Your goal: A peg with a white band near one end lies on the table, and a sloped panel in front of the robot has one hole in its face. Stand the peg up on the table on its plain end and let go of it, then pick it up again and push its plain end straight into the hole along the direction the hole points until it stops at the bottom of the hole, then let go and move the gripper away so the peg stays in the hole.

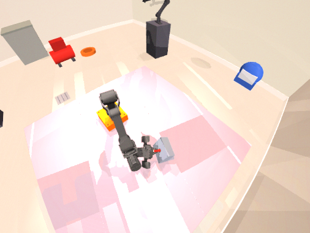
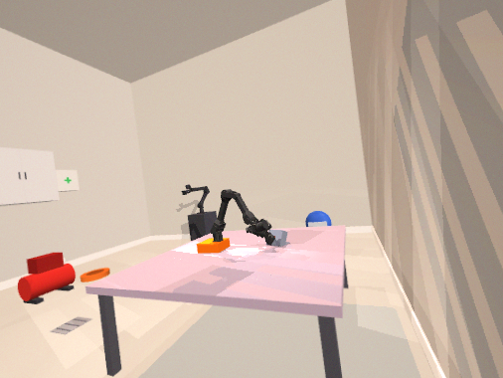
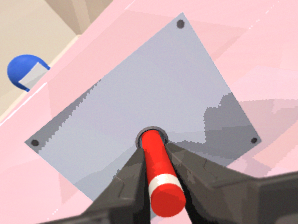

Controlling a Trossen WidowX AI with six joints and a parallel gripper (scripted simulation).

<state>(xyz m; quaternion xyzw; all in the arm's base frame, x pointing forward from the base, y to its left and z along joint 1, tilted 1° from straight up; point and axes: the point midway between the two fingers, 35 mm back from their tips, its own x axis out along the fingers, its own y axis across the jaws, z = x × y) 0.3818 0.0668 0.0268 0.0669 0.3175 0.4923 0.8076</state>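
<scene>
My gripper tip is now 10 mm past the peg, 10 mm to the left of it and 10 mm below it. The rest, counted from my gripper tip: sloped panel (10 mm ahead, 40 mm to the left, 20 mm below).
</scene>
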